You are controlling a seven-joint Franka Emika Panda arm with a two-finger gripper.
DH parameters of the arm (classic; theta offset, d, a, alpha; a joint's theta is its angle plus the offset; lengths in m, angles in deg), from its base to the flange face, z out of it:
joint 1: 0 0.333 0 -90
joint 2: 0 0 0 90
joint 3: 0 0.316 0.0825 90
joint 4: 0 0 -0.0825 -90
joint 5: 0 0.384 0 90
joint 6: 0 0 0.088 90
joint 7: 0 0.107 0 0
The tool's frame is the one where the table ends.
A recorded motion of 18 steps. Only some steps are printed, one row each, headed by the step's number.
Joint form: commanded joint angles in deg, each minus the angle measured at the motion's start. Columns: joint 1, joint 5, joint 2, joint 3, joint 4, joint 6, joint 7.
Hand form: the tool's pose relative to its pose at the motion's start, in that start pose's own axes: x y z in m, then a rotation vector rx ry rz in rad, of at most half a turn. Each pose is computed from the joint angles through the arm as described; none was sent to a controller.
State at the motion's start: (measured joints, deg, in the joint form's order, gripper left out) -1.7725 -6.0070 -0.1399 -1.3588 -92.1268 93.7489 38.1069
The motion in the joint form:
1: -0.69 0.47 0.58 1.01 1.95 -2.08 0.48
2: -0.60 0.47 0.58 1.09 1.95 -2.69 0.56
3: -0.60 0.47 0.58 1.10 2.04 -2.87 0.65
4: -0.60 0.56 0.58 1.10 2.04 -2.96 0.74
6: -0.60 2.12 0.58 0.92 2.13 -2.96 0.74
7: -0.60 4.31 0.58 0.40 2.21 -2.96 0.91
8: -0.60 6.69 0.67 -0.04 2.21 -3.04 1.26
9: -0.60 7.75 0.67 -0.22 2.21 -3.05 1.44
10: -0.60 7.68 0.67 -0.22 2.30 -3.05 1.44
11: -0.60 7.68 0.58 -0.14 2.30 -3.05 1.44
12: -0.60 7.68 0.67 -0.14 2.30 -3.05 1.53
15: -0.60 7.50 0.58 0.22 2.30 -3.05 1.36
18: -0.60 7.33 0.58 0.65 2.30 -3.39 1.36
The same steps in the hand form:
1: -0.0015 -0.0025 -0.0075 -0.0011 -0.0144 0.0056
2: -0.0034 -0.0031 -0.0068 -0.0074 -0.0225 0.0040
3: -0.0036 -0.0030 -0.0073 -0.0084 -0.0238 0.0056
4: -0.0038 -0.0030 -0.0071 -0.0082 -0.0260 0.0072
6: -0.0045 -0.0039 -0.0078 0.0138 -0.0419 0.0111
7: -0.0038 -0.0030 -0.0081 0.0439 -0.0650 0.0242
8: -0.0038 -0.0034 -0.0071 0.0739 -0.0935 0.0389
9: -0.0039 -0.0035 -0.0071 0.0880 -0.1052 0.0456
10: -0.0037 -0.0034 -0.0078 0.0880 -0.1033 0.0457
11: -0.0045 -0.0037 -0.0088 0.0891 -0.1020 0.0443
12: -0.0042 -0.0040 -0.0079 0.0880 -0.1033 0.0458
15: -0.0064 -0.0062 -0.0091 0.0870 -0.0999 0.0366
18: -0.0093 -0.0089 -0.0090 0.0813 -0.1026 0.0286

